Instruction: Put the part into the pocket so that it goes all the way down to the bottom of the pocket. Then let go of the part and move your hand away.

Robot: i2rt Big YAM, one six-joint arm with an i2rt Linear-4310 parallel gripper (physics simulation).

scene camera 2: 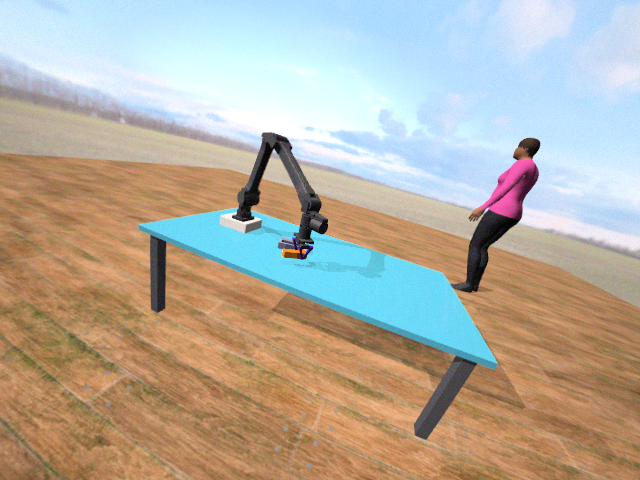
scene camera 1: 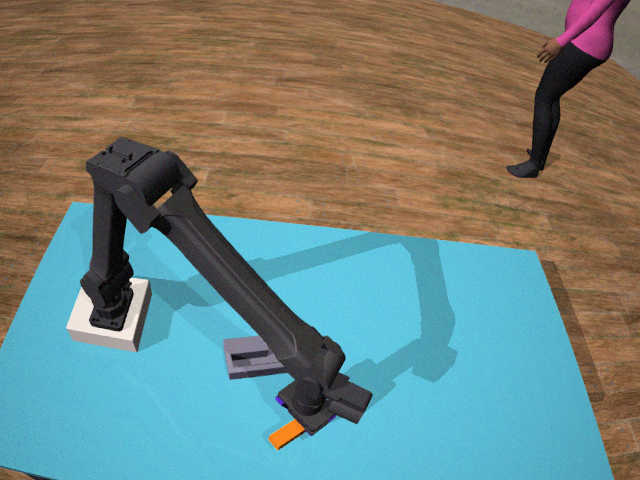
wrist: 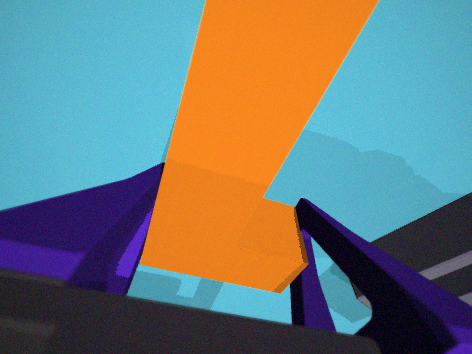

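The part, an orange L-shaped block, is held between the purple fingers. My gripper is shut on it, a little above the blue table. In scene camera 1 the gripper's body hides the fingertips and the part's near end. The grey block with the pocket lies on the table between the gripper and the arm's base. The forearm covers its right end in scene camera 1. A corner of the grey block shows at the right edge of the wrist view. The part is outside the pocket, apart from the grey block.
The blue table carries the arm's white base block at its far left. The table's front edge runs near the gripper in scene camera 1. A person in a pink top stands on the floor beyond the table.
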